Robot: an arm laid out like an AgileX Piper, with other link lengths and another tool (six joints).
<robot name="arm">
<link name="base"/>
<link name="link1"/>
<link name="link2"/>
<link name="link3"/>
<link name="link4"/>
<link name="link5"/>
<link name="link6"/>
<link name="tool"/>
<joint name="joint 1" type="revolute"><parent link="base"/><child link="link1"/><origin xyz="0 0 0.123"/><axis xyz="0 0 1"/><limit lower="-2.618" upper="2.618"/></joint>
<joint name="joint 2" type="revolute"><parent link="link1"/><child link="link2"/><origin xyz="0 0 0" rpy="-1.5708 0 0"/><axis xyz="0 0 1"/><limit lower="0" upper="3.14"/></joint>
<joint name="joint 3" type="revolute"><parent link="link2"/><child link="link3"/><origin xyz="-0.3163 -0.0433 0"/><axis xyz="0 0 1"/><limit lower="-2.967" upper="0"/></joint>
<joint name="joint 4" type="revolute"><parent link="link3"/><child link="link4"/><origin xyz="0.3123 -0.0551 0" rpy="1.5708 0 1.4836"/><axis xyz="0 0 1"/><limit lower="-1.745" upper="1.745"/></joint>
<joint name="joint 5" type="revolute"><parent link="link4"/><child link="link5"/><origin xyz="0 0 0" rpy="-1.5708 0 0"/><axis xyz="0 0 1"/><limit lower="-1.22" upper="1.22"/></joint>
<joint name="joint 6" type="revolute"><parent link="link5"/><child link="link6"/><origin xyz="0 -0.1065 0" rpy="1.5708 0 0"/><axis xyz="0 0 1"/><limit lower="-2.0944" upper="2.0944"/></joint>
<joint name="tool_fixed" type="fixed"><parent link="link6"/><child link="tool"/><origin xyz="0.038 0.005 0.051" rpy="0 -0.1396 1.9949"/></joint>
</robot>
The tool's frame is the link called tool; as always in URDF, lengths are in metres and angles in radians.
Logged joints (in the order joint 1, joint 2, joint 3, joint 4, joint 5, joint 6), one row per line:
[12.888, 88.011, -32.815, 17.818, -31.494, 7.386]
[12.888, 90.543, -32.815, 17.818, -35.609, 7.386]
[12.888, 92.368, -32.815, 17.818, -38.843, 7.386]
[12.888, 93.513, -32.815, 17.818, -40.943, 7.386]
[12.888, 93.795, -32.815, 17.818, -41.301, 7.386]
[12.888, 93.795, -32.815, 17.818, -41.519, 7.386]
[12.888, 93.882, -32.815, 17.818, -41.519, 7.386]
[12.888, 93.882, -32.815, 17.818, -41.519, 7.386]
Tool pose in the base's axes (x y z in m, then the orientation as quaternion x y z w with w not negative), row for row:
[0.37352, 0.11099, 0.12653, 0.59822, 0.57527, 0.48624, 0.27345]
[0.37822, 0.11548, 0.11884, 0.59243, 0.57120, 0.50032, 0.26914]
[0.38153, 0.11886, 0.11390, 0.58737, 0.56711, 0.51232, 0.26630]
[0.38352, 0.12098, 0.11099, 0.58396, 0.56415, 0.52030, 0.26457]
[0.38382, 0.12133, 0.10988, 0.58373, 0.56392, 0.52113, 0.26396]
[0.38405, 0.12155, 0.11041, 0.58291, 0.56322, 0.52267, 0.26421]
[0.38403, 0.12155, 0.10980, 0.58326, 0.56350, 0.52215, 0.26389]
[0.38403, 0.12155, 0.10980, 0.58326, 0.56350, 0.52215, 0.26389]
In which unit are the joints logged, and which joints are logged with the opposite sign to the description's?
The joints are logged in degrees. Opposite sign: joint 4.
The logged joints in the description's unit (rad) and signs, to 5 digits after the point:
[0.22494, 1.53608, -0.57273, -0.31098, -0.54967, 0.12891]
[0.22494, 1.58027, -0.57273, -0.31098, -0.62149, 0.12891]
[0.22494, 1.61213, -0.57273, -0.31098, -0.67794, 0.12891]
[0.22494, 1.63211, -0.57273, -0.31098, -0.71459, 0.12891]
[0.22494, 1.63703, -0.57273, -0.31098, -0.72084, 0.12891]
[0.22494, 1.63703, -0.57273, -0.31098, -0.72464, 0.12891]
[0.22494, 1.63855, -0.57273, -0.31098, -0.72464, 0.12891]
[0.22494, 1.63855, -0.57273, -0.31098, -0.72464, 0.12891]

